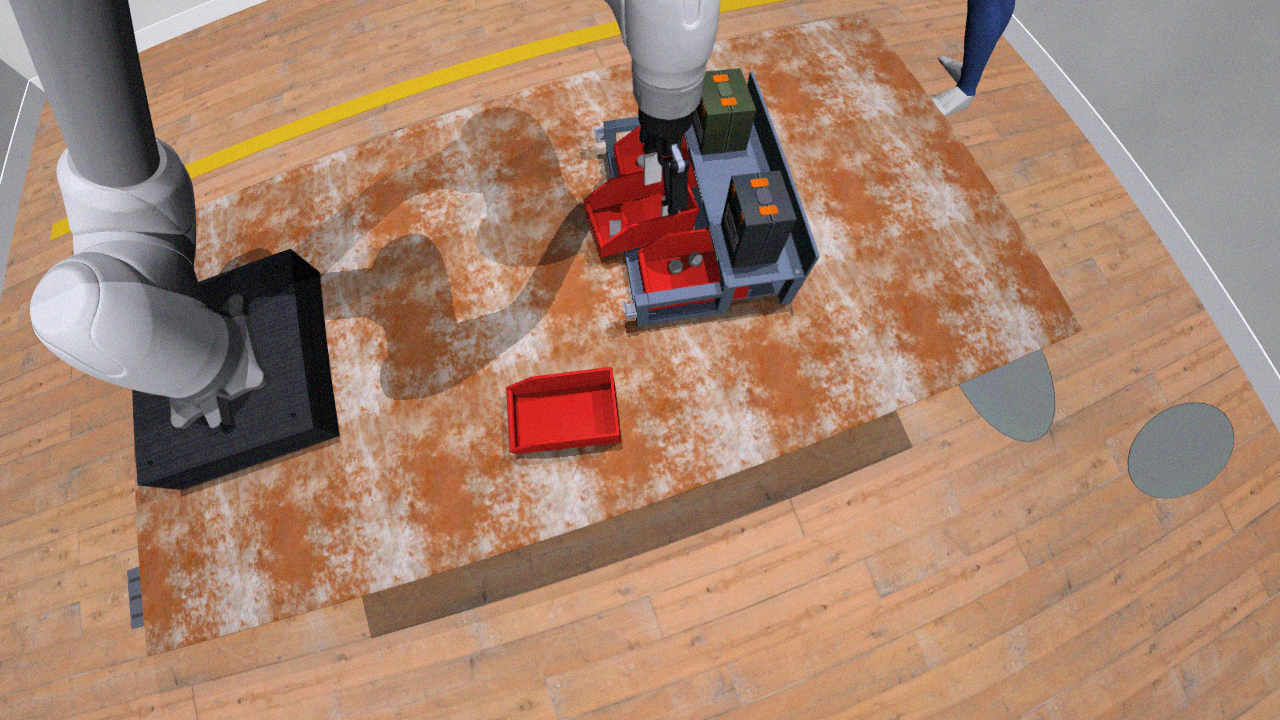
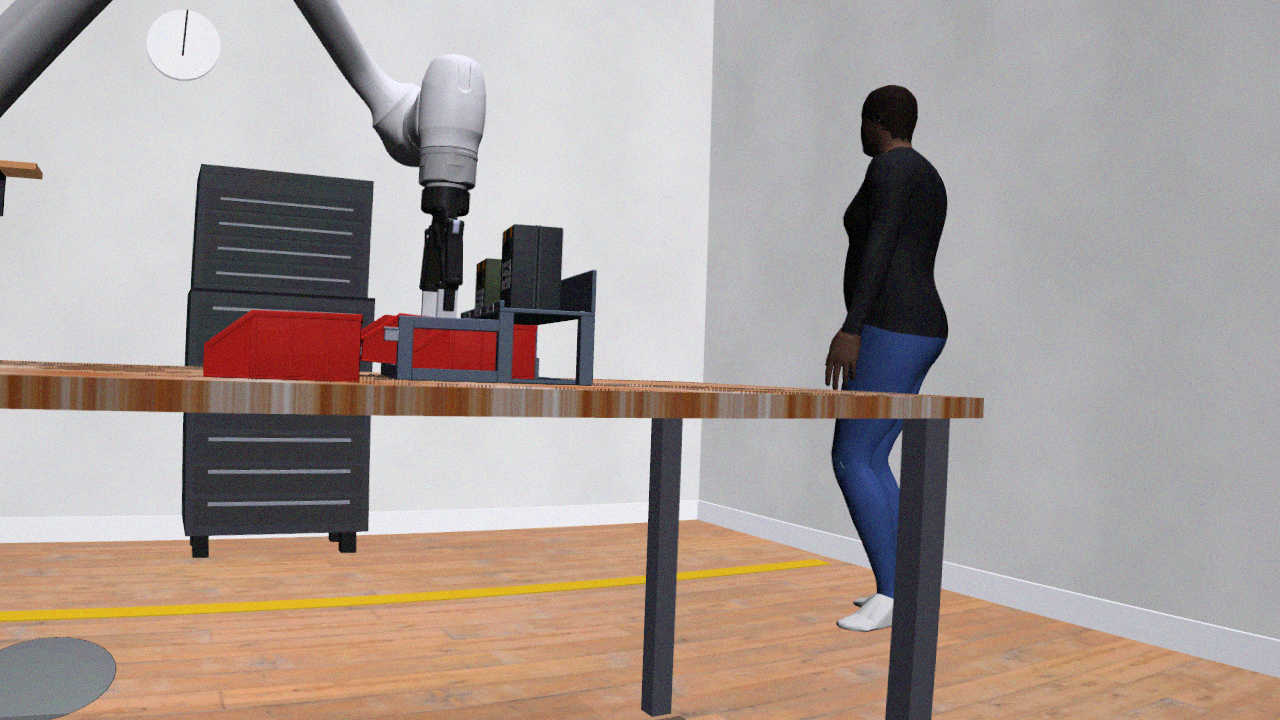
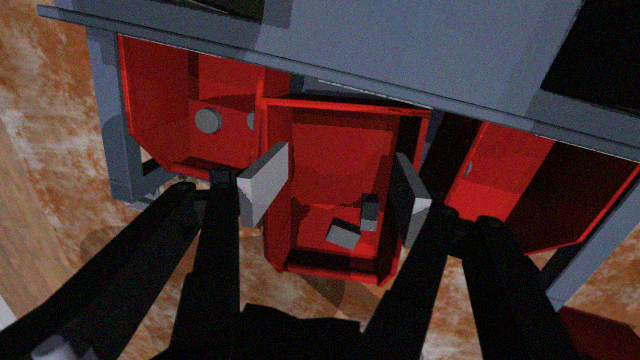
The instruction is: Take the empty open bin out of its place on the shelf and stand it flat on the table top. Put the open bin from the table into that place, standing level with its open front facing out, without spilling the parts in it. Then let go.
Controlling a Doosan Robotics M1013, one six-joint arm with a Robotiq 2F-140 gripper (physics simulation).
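Frame: origin at the arm's base, x ahead, y left, z up, level; metres.
Seen in the pictures: gripper, fingertip midpoint: (image 1: 660, 200) (image 3: 339, 166); arm's base, origin of the base link: (image 1: 212, 360).
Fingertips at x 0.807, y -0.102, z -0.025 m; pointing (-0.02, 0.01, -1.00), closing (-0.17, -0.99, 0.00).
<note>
Pixels of each thing's top centre, then the offset from my fingertips to it. "*": a spot on its surface instead.
- open bin with parts, surface spot: (image 3: 342, 150) * dx -0.003, dy +0.001, dz -0.046 m
- empty red bin, surface spot: (image 2: 286, 347) * dx -0.323, dy -0.293, dz -0.030 m
- black case, middle of its top: (image 1: 763, 196) (image 2: 532, 229) dx +0.070, dy -0.157, dz +0.156 m
- green case, middle of its top: (image 2: 504, 262) (image 1: 724, 90) dx +0.148, dy +0.061, dz +0.131 m
The open bin with parts (image 1: 631, 237) (image 2: 380, 333) (image 3: 342, 150) is red and holds grey blocks (image 1: 614, 227) (image 3: 343, 234). It is at the middle place of the grey-blue shelf (image 1: 726, 174) (image 2: 504, 349) (image 3: 425, 45), its front sticking out past the neighbouring bins. It looks slightly raised; its underside is hidden. My gripper (image 1: 663, 198) (image 2: 438, 304) (image 3: 339, 166) points down into this bin. Its fingers are spread inside, one against each side wall, holding it from within. The empty red bin (image 1: 565, 418) (image 2: 286, 347) stands flat on the table, apart from the shelf.
Red bins with round grey parts stand on both sides, one (image 1: 657, 268) (image 3: 160, 90) and the other (image 1: 629, 147) (image 3: 515, 175). A black case (image 1: 760, 219) (image 2: 532, 268) and a green case (image 1: 726, 111) (image 2: 487, 282) stand on the shelf's deck. A person (image 2: 899, 241) stands beyond the table.
</note>
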